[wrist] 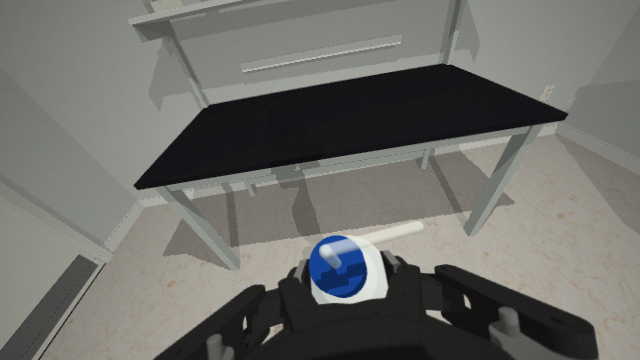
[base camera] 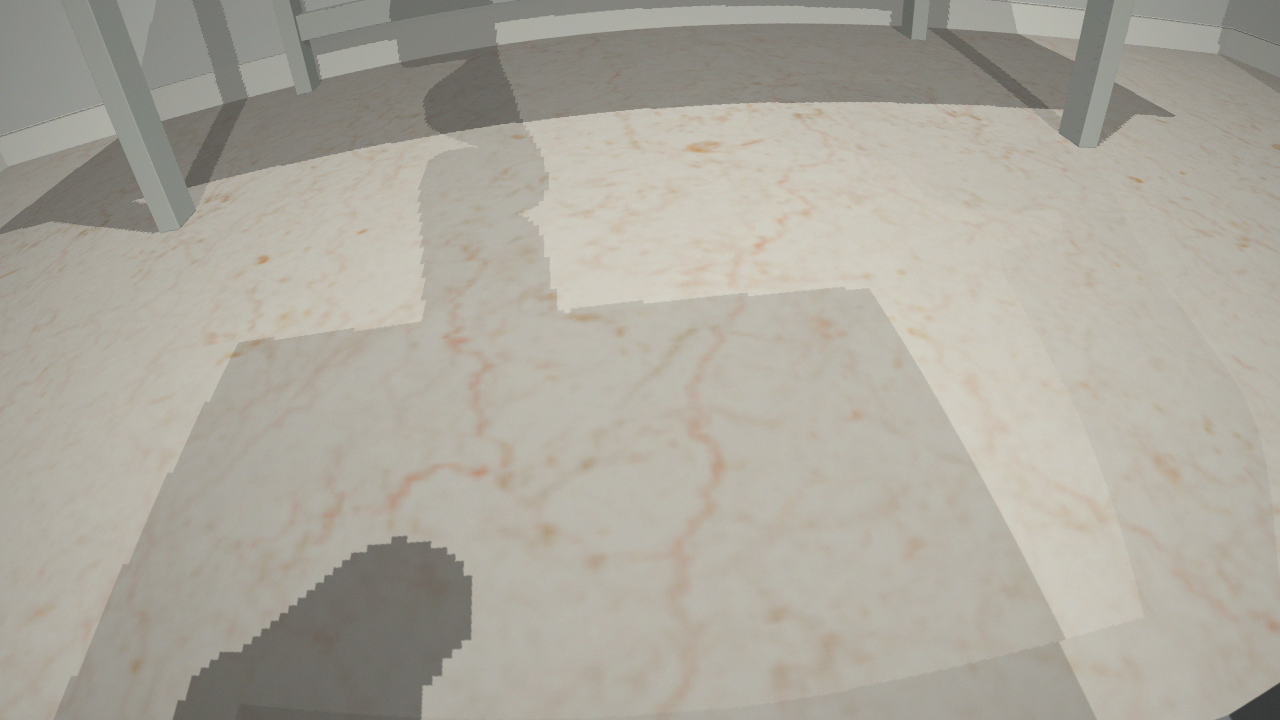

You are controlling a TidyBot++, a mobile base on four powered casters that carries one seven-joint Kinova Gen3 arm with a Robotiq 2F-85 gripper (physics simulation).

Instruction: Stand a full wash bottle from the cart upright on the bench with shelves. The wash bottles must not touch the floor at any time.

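Frame: origin at the arm's base, x ahead, y left, z up, level; millimetres.
Seen in the pictures: gripper, fingertip midpoint: [wrist: 345, 267].
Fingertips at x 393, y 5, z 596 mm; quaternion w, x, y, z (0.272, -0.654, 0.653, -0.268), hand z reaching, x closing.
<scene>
A point is followed by its place in that frame.
A wash bottle [wrist: 375, 275] @[x 377, y -14, z 614 mm] with a blue cap and a pale bent spout shows at the bottom middle of the wrist view, its spout pointing right. My gripper [wrist: 345, 267] @[x 393, y 5, z 596 mm] is shut on it, one finger at each side. The lower part of the bottle is hidden behind the gripper, so its fill level cannot be told. The bench with shelves [wrist: 370, 117] stands ahead, with a black top and grey legs. Its top lies beyond the bottle in the wrist view. In the base camera view two front legs of the bench [base camera: 147, 152] @[x 908, y 653, z -269 mm] show left and right. The cart does not show.
A shelf [wrist: 200, 11] runs above the bench top, with a pale object [wrist: 166, 5] @[x 1442, y 593, z 844 mm] on it at the upper left. A pale rail [wrist: 322, 53] @[x 1623, y -28, z 535 mm] is on the wall behind. A door [wrist: 30, 260] @[x 885, y 1680, z -29 mm] is at the lower left. Shadows fall across the floor.
</scene>
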